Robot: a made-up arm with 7 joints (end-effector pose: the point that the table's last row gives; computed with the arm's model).
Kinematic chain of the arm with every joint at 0, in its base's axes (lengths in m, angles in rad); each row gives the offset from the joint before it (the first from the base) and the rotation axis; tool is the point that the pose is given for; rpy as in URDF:
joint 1: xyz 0 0 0.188 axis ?
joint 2: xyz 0 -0.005 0.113 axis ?
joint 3: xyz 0 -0.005 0.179 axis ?
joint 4: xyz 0 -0.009 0.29 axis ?
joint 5: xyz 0 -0.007 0.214 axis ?
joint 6: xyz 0 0 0.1 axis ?
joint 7: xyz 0 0 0.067 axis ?
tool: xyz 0 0 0 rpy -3.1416 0 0
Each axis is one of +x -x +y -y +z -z.
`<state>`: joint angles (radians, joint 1 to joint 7).
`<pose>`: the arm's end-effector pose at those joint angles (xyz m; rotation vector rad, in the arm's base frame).
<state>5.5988 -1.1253 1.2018 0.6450 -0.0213 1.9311 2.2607</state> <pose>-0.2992 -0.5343 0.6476 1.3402 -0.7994 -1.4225</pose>
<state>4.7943 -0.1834 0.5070 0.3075 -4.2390 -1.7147 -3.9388</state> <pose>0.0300 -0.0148 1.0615 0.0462 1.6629 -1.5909</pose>
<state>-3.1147 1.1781 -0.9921 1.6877 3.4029 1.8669 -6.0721</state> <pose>-0.5272 -0.2271 0.3399 2.3607 0.9947 1.0682</pose>
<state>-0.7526 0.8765 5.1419 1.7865 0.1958 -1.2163 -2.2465</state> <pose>0.1196 0.5229 0.4811 1.3294 -1.7925 0.9570</pose>
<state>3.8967 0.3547 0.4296 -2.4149 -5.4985 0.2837 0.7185</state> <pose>0.0717 -0.1667 0.5707 -1.1533 -0.6018 0.3094</pose>
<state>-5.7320 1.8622 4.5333 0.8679 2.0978 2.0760 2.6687</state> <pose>0.6439 -0.1675 0.0781 -0.3858 0.4477 -0.2111</pose>
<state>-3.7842 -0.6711 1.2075 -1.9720 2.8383 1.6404 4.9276</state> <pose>0.3550 -0.0092 0.4494 0.5035 0.5745 0.9347</pose>
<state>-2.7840 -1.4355 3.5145 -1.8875 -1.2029 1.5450 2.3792</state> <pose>0.3891 0.0311 0.6211 0.7140 -1.2325 0.5220</pose>
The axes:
joint 1: -z
joint 2: +y
joint 3: -z
joint 4: +y
joint 5: -z
joint 6: +y
joint 7: -z

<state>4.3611 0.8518 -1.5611 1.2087 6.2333 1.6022 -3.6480</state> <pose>-0.4240 0.2699 0.6296 -0.1214 1.3097 2.5482</pose>
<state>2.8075 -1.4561 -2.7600 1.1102 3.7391 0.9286 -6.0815</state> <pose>0.6843 0.1448 0.0977 -0.1309 -1.3892 1.3224</pose>
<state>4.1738 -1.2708 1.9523 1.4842 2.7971 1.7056 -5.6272</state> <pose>0.5296 -0.3547 0.3256 -0.7002 -1.7060 -1.4487</pose>
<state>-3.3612 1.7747 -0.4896 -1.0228 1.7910 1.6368 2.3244</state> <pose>-0.6760 0.0638 0.3734 0.8602 -0.9978 1.3064</pose>
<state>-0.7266 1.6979 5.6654 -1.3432 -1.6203 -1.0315 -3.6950</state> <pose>0.6070 0.1835 0.4630 -1.6848 0.3664 1.7132</pose>
